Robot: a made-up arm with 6 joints. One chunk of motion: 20 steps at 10 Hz.
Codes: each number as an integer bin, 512 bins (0 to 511) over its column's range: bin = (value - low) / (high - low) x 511, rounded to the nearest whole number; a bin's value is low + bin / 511 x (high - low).
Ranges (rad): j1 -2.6..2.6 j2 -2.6..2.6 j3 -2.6..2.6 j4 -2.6..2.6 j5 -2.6..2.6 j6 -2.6..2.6
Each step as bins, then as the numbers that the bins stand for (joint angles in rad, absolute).
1 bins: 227 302 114 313 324 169
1 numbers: -0.2900 0.4732 -1.4399 0.5851 0.6971 -0.8802
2 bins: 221 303 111 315 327 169
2 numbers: -0.3511 0.4834 -1.4705 0.6055 0.7276 -0.8802
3 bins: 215 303 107 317 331 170
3 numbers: -0.4121 0.4834 -1.5112 0.6258 0.7683 -0.8701
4 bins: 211 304 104 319 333 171
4 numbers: -0.4528 0.4935 -1.5417 0.6462 0.7886 -0.8599
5 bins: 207 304 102 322 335 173
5 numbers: -0.4935 0.4935 -1.5620 0.6767 0.8090 -0.8395
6 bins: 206 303 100 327 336 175
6 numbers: -0.5037 0.4834 -1.5824 0.7276 0.8192 -0.8192
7 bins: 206 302 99 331 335 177
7 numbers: -0.5037 0.4732 -1.5926 0.7683 0.8090 -0.7988
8 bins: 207 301 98 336 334 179
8 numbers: -0.4935 0.4630 -1.6027 0.8192 0.7988 -0.7785
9 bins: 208 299 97 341 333 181
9 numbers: -0.4834 0.4427 -1.6129 0.8701 0.7886 -0.7581
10 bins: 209 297 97 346 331 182
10 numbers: -0.4732 0.4223 -1.6129 0.9209 0.7683 -0.7479
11 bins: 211 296 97 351 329 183
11 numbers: -0.4528 0.4121 -1.6129 0.9718 0.7479 -0.7378
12 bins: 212 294 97 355 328 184
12 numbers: -0.4427 0.3918 -1.6129 1.0125 0.7378 -0.7276
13 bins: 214 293 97 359 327 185
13 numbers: -0.4223 0.3816 -1.6129 1.0532 0.7276 -0.7174
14 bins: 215 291 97 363 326 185
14 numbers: -0.4121 0.3613 -1.6129 1.0939 0.7174 -0.7174
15 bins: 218 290 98 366 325 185
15 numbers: -0.3816 0.3511 -1.6027 1.1245 0.7072 -0.7174
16 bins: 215 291 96 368 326 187
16 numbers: -0.4121 0.3613 -1.6231 1.1448 0.7174 -0.6971
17 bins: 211 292 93 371 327 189
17 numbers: -0.4528 0.3714 -1.6536 1.1753 0.7276 -0.6767
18 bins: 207 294 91 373 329 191
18 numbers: -0.4935 0.3918 -1.6740 1.1957 0.7479 -0.6564
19 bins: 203 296 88 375 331 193
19 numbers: -0.5342 0.4121 -1.7045 1.2160 0.7683 -0.6360
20 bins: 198 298 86 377 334 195
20 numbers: -0.5851 0.4325 -1.7249 1.2364 0.7988 -0.6157
